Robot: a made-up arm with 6 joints. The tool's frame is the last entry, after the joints.
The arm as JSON. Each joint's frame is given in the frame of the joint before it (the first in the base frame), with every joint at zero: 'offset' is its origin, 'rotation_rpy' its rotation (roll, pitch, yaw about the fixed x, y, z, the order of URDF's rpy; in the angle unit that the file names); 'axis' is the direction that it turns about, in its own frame. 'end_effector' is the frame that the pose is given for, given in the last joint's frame.
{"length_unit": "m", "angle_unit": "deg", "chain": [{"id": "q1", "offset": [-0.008, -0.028, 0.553], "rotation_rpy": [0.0, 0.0, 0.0], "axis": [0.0, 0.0, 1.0]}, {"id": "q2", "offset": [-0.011, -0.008, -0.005], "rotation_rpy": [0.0, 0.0, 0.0], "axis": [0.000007, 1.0, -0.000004]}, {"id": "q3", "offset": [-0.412, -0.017, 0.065], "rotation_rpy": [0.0, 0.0, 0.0], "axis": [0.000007, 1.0, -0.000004]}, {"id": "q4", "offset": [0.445, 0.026, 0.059], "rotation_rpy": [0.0, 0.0, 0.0], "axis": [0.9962, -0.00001, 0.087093]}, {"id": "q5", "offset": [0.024, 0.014, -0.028], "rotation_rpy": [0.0, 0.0, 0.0], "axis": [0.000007, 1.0, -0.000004]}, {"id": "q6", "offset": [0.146, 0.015, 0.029], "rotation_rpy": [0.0, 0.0, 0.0], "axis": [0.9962, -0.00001, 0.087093]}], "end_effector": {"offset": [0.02, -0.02, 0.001], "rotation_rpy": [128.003, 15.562, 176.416]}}
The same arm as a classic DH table. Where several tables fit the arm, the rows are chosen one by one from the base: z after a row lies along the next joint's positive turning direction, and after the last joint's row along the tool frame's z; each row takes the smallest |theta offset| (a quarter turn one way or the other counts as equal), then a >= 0, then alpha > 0; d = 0 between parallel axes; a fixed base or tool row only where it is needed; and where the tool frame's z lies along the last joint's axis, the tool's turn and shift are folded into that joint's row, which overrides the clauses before.
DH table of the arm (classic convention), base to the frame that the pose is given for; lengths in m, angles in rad. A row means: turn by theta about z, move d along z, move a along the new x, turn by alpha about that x. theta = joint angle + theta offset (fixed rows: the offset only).
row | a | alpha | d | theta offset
base (fixed) | -0.0291 | 0 | 0 | 1.2925
q1 | -0.011 | -1.5708 | 0.548 | -1.2925
q2 | -0.4171 | 0 | 0 | 0.1565
q3 | -0.02 | 1.5708 | 0.001 | 1.3271
q4 | 0.03 | -1.5708 | 0.4699 | 0
q5 | -0.0162 | 1.5708 | 0.029 | 0
q6 | 0.0129 | -1.4084 | 0.1705 | -0.6658
tool (fixed) | 0 | 0 | -0.0155 | 1.4635

